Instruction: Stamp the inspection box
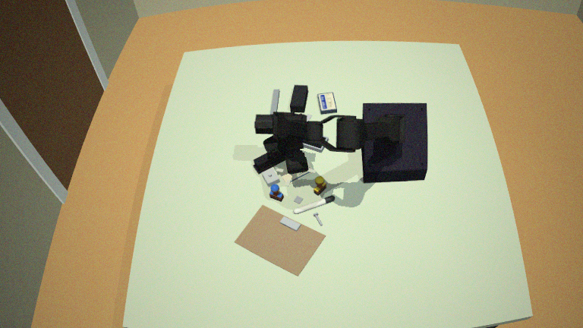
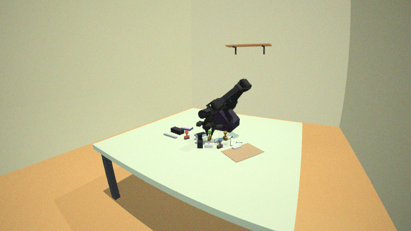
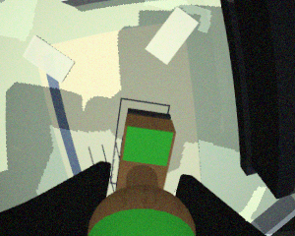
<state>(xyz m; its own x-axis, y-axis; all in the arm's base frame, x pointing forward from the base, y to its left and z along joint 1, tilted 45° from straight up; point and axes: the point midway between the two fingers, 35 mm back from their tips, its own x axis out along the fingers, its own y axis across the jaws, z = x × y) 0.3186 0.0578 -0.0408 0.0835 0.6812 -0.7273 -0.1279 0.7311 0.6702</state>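
Right now the cream card is 4 cm below my gripper tip and 1 cm to the left of it. Also, from my gripper tip: ink pad (10 cm to the right, 6 cm behind, 3 cm below); yellow stamp (9 cm to the left, 7 cm behind, 2 cm below); green stamp (right at my gripper tip).
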